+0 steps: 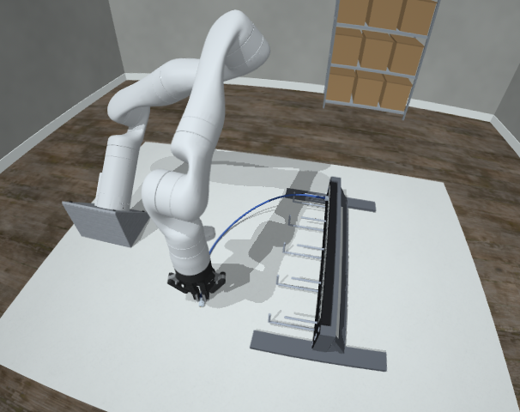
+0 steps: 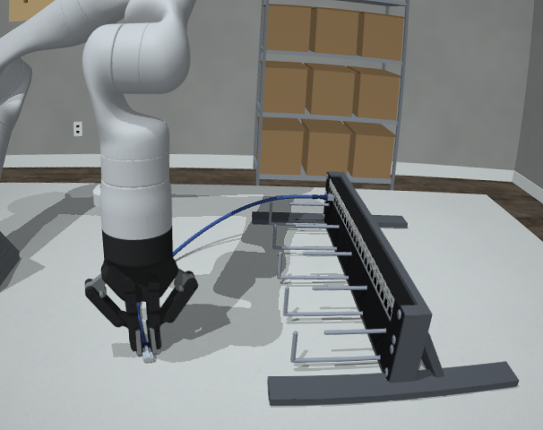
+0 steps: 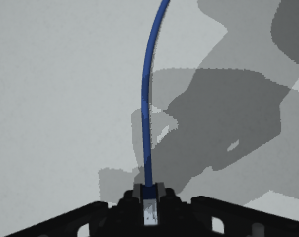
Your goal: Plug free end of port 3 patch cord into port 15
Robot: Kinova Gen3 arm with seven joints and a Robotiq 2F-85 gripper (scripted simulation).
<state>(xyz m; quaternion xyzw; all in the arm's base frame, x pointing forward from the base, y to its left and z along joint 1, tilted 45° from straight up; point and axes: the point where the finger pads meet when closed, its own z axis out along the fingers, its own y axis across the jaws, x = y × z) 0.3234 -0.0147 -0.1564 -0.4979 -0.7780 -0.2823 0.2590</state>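
Now: hand 10 mm to the left of the plug and 10 mm above it.
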